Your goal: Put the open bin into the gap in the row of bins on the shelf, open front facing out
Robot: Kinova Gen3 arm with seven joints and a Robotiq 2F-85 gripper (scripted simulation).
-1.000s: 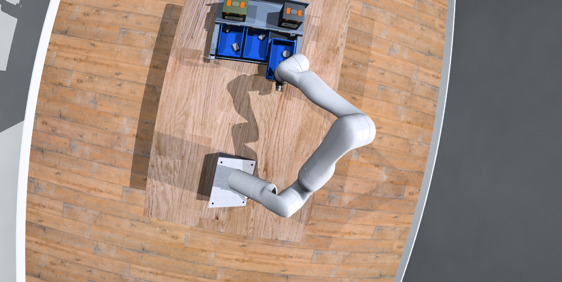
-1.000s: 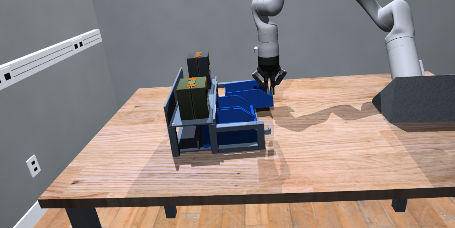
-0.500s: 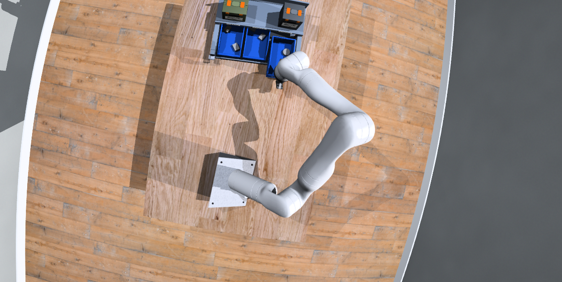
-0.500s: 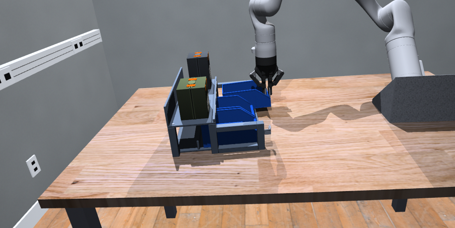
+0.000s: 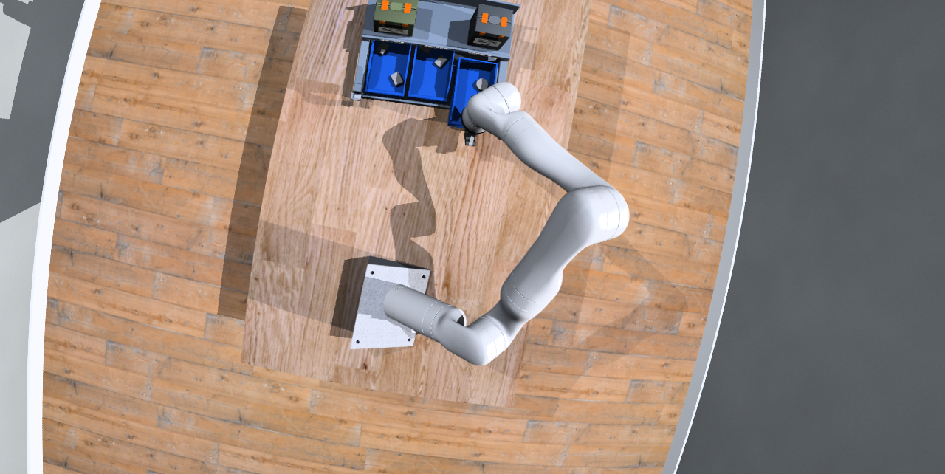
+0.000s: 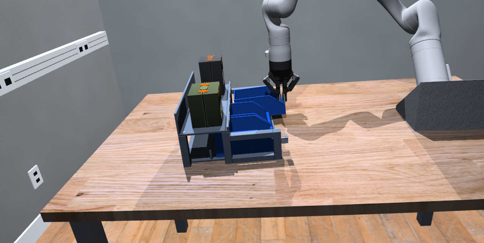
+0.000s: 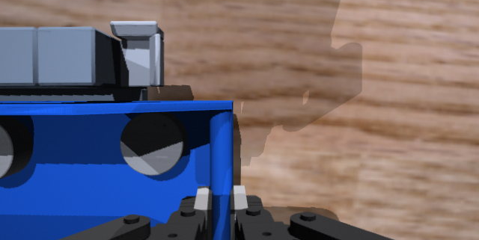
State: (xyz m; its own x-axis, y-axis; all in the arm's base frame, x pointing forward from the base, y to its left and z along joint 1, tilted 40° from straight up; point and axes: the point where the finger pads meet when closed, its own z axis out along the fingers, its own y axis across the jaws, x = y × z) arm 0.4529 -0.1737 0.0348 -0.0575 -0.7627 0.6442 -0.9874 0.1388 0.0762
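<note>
Right now my hand is 120 mm short of the round grey part, 30 mm to the left of it and 30 mm above it. From my hand the other things lie so: green box: 250 mm ahead, 210 mm to the left, 90 mm above; then dark box: 230 mm ahead, 100 mm above, 20 mm to the right; then shelf: 170 mm ahead, 100 mm to the left, 10 mm above.
</note>
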